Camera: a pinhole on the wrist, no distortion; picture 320 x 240 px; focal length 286.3 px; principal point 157.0 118.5 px. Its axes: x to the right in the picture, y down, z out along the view. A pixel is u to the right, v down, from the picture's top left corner.
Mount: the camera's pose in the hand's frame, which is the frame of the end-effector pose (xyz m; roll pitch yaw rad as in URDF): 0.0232 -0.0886 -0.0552 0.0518 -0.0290 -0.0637
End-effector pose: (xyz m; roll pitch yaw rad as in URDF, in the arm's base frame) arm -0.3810 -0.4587 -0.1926 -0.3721 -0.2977 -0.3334
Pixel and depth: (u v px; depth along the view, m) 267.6 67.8 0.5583
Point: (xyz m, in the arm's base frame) -0.3503 -0.5012 0.3979
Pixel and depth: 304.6 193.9 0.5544
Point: -0.1775 -0.3204 0.3492
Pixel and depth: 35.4 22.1 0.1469
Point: -0.4927 -0.5258 -0.0797
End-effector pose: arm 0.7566 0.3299 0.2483 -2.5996 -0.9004 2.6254
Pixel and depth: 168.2 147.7 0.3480
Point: 0.4897 0.2364 0.1363
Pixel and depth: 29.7 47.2 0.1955
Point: 0.6728 0.1582 0.1647
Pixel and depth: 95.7 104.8 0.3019
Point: 0.5723 0.1778 0.1145
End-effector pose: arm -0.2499 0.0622 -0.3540 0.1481 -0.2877 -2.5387
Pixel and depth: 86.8 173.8 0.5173
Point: -0.0958 0.2592 0.0516
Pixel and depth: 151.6 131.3 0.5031
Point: -0.2370 0.2602 0.0577
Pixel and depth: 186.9 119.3 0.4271
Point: -0.3040 0.2256 -0.0012
